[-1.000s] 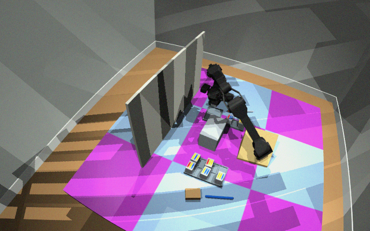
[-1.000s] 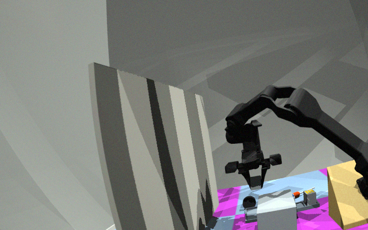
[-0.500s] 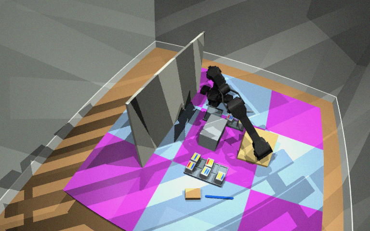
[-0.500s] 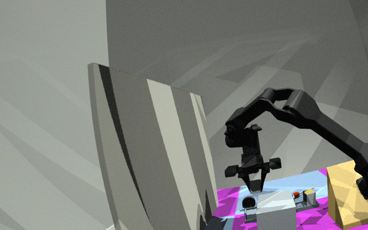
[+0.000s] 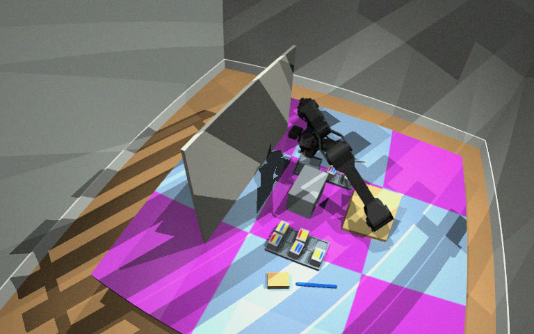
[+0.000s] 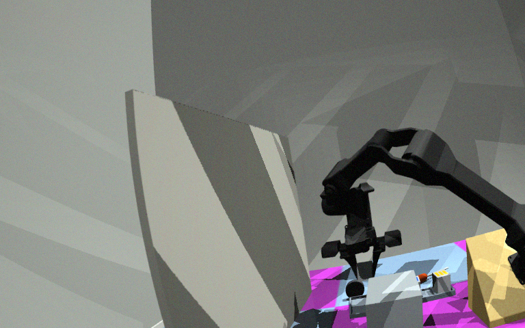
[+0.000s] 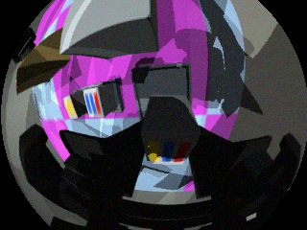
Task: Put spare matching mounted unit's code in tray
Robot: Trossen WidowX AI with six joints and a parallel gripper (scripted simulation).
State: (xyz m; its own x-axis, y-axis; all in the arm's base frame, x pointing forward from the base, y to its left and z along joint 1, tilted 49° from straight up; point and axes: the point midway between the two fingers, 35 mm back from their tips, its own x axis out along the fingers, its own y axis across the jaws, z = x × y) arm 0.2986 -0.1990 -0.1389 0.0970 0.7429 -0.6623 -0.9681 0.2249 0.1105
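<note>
Right now my gripper tip is 14 cm past the grey holder, 4 cm to the right of it and 7 cm above it. From my gripper tip the other things lie so: blue marker pen (13 cm behind, 53 cm to the left, 7 cm below); then tall grey panel (21 cm ahead, 13 cm to the left, 15 cm above); then grey box (2 cm behind, 19 cm to the left, 2 cm below).
</note>
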